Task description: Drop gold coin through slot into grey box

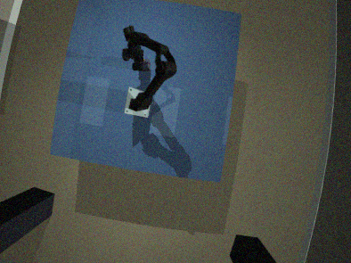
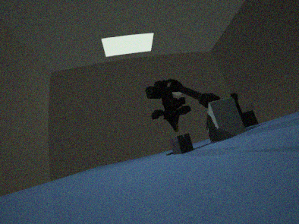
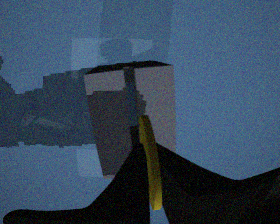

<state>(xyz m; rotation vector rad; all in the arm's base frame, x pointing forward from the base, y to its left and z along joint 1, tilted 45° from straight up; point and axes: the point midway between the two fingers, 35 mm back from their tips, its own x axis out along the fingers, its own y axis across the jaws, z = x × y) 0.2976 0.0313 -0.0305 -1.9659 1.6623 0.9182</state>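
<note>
Right now the gold coin is 10 mm above my gripper tip.
</note>
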